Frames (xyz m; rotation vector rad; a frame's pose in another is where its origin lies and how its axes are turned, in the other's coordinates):
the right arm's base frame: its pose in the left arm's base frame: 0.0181 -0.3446 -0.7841 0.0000 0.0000 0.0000
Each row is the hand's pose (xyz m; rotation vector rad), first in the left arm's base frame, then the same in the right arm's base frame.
Working: the left arm's base frame: its pose in the right arm's base frame: -0.0181 0.3446 0.7841 0.0000 0.0000 0.0000

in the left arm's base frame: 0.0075 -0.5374 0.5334 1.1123 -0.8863 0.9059
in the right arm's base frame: -0.0106 -0.1928 1.3175 1.1123 -0.8863 0.9059
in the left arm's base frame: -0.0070 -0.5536 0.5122 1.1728 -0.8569 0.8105
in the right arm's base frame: -0.0251 -0.2090 1.2963 1.1728 -0.8569 0.8105
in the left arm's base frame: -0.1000 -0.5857 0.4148 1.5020 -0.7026 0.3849
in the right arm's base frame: -0.1181 -0.2411 1.1989 1.5020 -0.7026 0.3849
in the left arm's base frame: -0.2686 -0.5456 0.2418 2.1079 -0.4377 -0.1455
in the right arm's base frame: -0.2867 -0.2010 1.0259 2.1079 -0.4377 -0.1455
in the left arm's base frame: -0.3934 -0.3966 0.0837 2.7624 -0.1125 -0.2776
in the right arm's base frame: -0.4115 -0.0520 0.8678 2.7624 -0.1125 -0.2776
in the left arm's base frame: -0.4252 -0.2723 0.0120 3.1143 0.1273 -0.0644
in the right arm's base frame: -0.4433 0.0723 0.7961 3.1143 0.1273 -0.0644
